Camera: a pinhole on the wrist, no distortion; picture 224 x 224 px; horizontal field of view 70.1 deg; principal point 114.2 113.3 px. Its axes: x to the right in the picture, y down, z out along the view. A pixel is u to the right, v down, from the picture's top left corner.
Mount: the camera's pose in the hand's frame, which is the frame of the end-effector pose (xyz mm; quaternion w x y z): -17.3 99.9 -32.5 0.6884 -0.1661 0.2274 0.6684
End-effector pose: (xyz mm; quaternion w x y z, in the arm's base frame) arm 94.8 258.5 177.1 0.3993 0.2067 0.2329 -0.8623
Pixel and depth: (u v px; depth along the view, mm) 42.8 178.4 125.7
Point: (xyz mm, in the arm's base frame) 206.3 161.7 265.6
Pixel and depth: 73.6 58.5 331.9
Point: 128.0 -91.1 289.9
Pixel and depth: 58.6 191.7 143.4
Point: 226.8 155.7 281.8
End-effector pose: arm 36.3 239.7 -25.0 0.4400 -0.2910 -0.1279 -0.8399
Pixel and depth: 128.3 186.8 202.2
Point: 312.8 232.2 18.4
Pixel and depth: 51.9 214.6 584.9
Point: 607.3 611.1 250.7
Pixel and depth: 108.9 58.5 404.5
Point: 322.5 106.0 300.6
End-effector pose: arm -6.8 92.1 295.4 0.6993 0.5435 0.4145 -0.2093
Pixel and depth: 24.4 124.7 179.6
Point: 128.8 -36.6 383.2
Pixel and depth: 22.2 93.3 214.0
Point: 164.5 -66.0 349.8
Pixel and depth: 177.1 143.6 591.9
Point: 533.1 -46.9 741.0
